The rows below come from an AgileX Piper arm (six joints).
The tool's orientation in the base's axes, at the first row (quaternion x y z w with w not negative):
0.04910 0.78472 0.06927 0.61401
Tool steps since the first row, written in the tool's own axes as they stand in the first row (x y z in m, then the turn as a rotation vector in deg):
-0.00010 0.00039 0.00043 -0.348 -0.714 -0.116
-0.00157 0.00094 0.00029 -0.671 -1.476 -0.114
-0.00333 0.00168 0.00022 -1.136 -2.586 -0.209
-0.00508 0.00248 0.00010 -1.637 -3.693 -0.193
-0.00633 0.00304 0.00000 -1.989 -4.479 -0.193
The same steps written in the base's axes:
0.00044 0.00039 0.00006 -0.023 -0.766 0.240
0.00065 0.00069 0.00159 0.063 -1.569 0.420
0.00100 0.00113 0.00342 0.092 -2.743 0.699
0.00130 0.00163 0.00526 0.237 -3.914 0.988
0.00150 0.00197 0.00657 0.328 -4.746 1.192

